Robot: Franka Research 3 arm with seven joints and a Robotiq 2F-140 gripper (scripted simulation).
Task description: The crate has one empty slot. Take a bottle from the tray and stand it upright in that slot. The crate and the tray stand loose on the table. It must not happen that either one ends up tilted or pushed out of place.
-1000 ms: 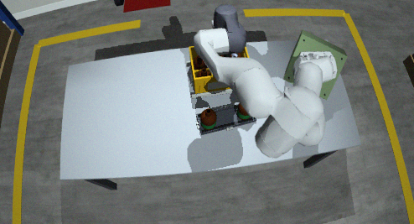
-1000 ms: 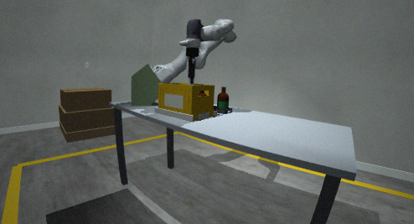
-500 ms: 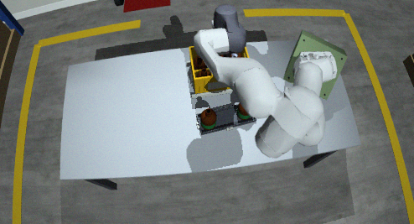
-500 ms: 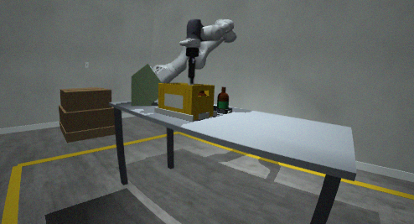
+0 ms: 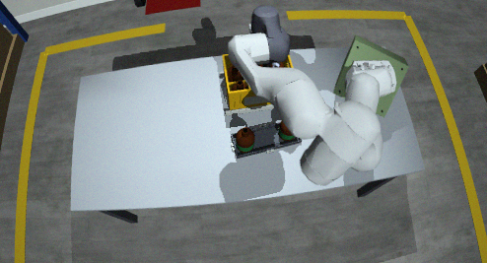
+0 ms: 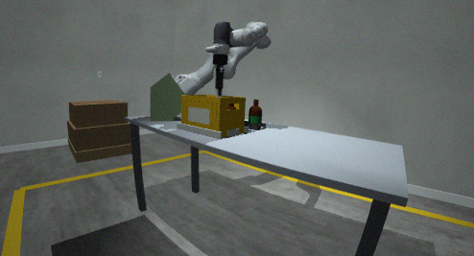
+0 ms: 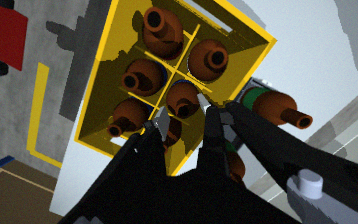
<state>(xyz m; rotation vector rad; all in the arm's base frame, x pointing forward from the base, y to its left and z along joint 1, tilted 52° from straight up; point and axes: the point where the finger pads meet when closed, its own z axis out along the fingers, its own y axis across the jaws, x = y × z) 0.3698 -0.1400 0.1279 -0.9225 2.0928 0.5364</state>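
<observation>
Now: hand 9 cm above the yellow crate, 4 cm to the left of it and 1 cm short of it. Round my hand: dark tray: 19 cm to the left, 16 cm below, 3 cm behind.
</observation>
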